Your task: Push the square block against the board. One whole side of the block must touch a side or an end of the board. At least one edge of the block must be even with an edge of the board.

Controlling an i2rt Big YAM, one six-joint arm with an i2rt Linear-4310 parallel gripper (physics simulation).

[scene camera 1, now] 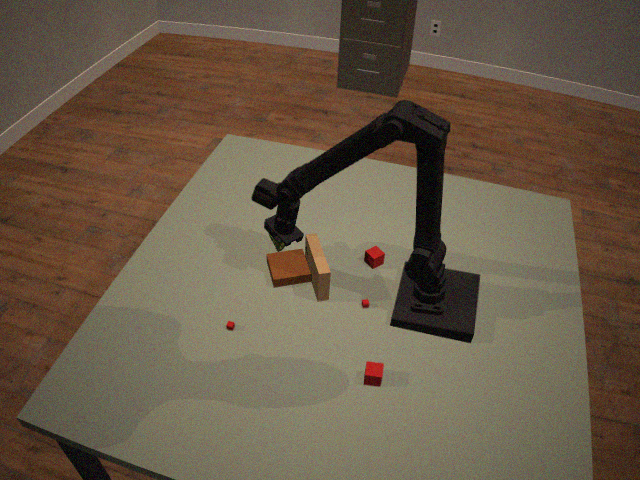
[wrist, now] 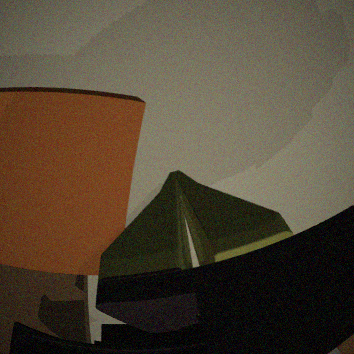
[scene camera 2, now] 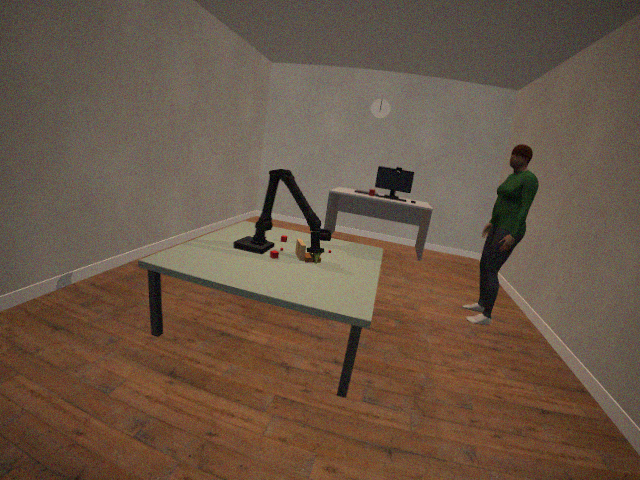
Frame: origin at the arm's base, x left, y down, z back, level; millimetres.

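Seen in the pictures: gripper, fingertip midpoint: (scene camera 1: 279,250) (wrist: 176,179) (scene camera 2: 315,263); arm's base at its link origin: (scene camera 1: 428,296) (scene camera 2: 258,242).
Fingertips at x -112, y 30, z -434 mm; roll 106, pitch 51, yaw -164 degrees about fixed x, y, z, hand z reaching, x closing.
Pixels of each thing's middle, then the offset from my fingertips to it. Level surfaces: height alone.
- square orange-brown block at the middle of its body: (wrist: 32,190) (scene camera 1: 288,267) (scene camera 2: 311,257) dx +71, dy -9, dz +44 mm
- upright light-wood board at the middle of its body: (scene camera 1: 317,266) (scene camera 2: 300,249) dx +86, dy -46, dz +128 mm
- pale green table at its surface level: dy +7 mm
The square orange-brown block (scene camera 1: 288,267) (scene camera 2: 308,256) (wrist: 65,180) lies flat. Its right side in the first scene view is at the long side of the upright light-wood board (scene camera 1: 321,276) (scene camera 2: 300,249); I see no clear gap. The board runs past the block at the front. At the back their edges look nearly level, but in the wrist view the block's corner seems to stick out slightly past the board's end. My gripper (scene camera 1: 280,249) (scene camera 2: 316,260) (wrist: 176,179) is shut and empty, low just behind the block's back side. Contact with the block cannot be told.
Two larger red cubes (scene camera 1: 374,256) (scene camera 1: 373,373) and two tiny red cubes (scene camera 1: 365,303) (scene camera 1: 230,325) lie around the block and board on the pale green table (scene camera 1: 491,413). The arm's dark base (scene camera 1: 460,304) stands to the right of the board.
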